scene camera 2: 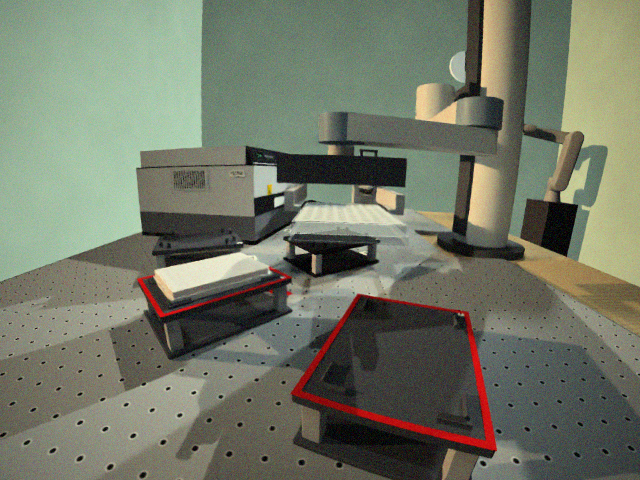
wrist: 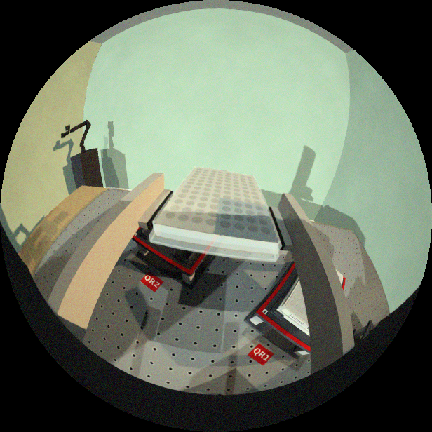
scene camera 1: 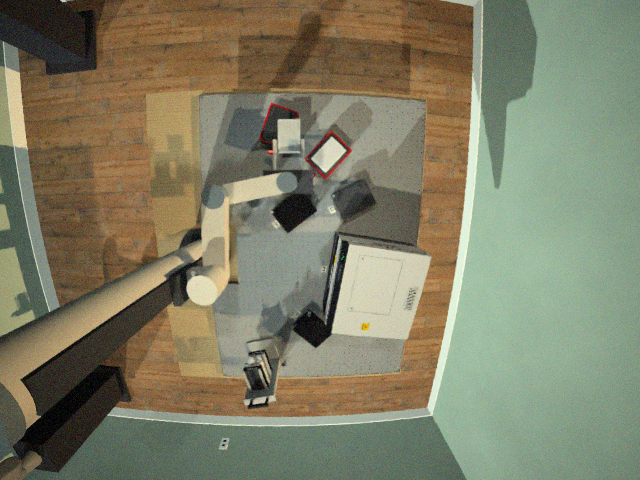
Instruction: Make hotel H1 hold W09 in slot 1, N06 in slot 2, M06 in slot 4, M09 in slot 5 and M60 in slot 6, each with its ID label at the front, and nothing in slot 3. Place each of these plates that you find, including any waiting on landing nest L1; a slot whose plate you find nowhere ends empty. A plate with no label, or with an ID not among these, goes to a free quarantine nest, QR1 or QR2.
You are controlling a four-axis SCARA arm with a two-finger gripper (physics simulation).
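Observation:
My gripper is shut on a white well plate with a clear lower skirt, held level in the air. No ID label shows on its near face in the wrist view. Quarantine nest QR2 has a red rim and bears no plate; the held plate partly covers it in the wrist view. Nest QR1 bears a white plate. A hotel holds plates; its slots and IDs are unreadable.
A black nest stands near the arm, another dark nest to its right in scene camera 1. A big grey device stands at the right there, with a black nest beside it.

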